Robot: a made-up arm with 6 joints. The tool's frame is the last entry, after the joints.
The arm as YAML. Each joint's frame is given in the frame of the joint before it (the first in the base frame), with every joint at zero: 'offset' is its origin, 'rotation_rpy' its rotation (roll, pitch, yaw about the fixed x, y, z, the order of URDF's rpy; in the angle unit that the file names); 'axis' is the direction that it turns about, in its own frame. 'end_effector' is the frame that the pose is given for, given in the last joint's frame.
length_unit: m
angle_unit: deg
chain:
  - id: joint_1
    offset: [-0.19, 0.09, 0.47]
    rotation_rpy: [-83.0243, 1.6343, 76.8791]
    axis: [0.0, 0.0, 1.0]
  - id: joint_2
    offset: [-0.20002, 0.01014, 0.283]
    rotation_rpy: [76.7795, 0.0, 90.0]
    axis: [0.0, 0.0, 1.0]
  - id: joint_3
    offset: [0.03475, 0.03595, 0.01]
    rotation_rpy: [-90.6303, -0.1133, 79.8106]
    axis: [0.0, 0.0, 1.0]
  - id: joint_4
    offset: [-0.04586, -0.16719, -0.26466]
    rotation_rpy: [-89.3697, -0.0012, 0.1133]
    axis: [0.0, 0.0, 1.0]
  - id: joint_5
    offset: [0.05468, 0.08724, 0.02]
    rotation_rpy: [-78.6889, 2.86, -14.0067]
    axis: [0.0, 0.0, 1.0]
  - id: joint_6
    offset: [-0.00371, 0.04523, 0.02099]
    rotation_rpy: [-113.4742, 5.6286, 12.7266]
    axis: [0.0, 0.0, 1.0]
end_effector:
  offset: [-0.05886, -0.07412, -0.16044]
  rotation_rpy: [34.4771, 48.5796, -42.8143]
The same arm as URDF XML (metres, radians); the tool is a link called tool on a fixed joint. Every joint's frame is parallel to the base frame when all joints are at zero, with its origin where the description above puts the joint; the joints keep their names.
<robot name="arm">
<joint name="tool_joint" type="fixed"><parent link="link6"/><child link="tool"/><origin xyz="-0.01 -0.15 -0.11" rpy="2.4613 0.4497 -2.6009"/></joint>
<joint name="joint_6" type="continuous"><parent link="link5"/><child link="link6"/><origin xyz="0 0.04 -0.03" rpy="0 0 0"/><axis xyz="0.322792 0.933476 0.156296"/></joint>
<joint name="joint_5" type="continuous"><parent link="link4"/><child link="link5"/><origin xyz="-0.05 -0.02 -0.09" rpy="0 0 0"/><axis xyz="-0.196392 -0.195892 -0.960758"/></joint>
<joint name="joint_4" type="continuous"><parent link="link3"/><child link="link4"/><origin xyz="0.06 0.17 -0.26" rpy="0 0 0"/><axis xyz="0 -1 0"/></joint>
<joint name="joint_3" type="continuous"><parent link="link2"/><child link="link3"/><origin xyz="-0.04 0.01 -0.03" rpy="0 0 0"/><axis xyz="-0.052802 -0.011 0.998544"/></joint>
<joint name="joint_2" type="continuous"><parent link="link1"/><child link="link2"/><origin xyz="-0.32 -0.13 0.03" rpy="0 0 0"/><axis xyz="0 1 0"/></joint>
<joint name="joint_1" type="continuous"><parent link="base_link"/><child link="link1"/><origin xyz="-0.19 0.09 0.47" rpy="0 0 0"/><axis xyz="-0.965898 0.228699 0.1214"/></joint>
<link name="base_link"/>
<link name="link1"/>
<link name="link2"/>
<link name="link3"/>
<link name="link4"/>
<link name="link5"/>
<link name="link6"/>
<link name="tool"/>
</robot>

